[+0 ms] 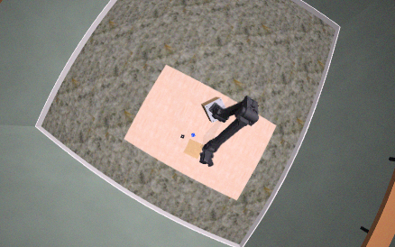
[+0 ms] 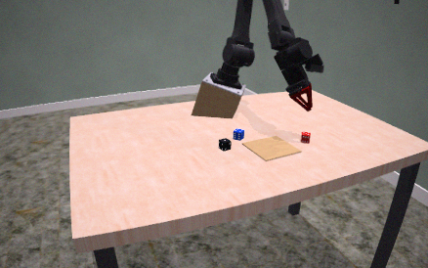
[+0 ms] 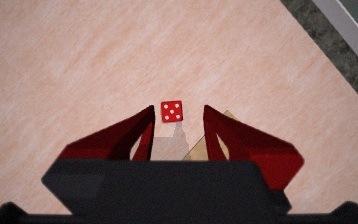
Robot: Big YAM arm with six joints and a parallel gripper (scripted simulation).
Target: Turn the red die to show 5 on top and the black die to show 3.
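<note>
My hand is 10 mm past the red die and 110 mm above it. Also, from my hand: black die (280 mm to the right, 110 mm below); blue die (70 mm behind, 220 mm to the right, 110 mm below); tan mat (20 mm ahead, 130 mm to the right, 120 mm below).
</note>
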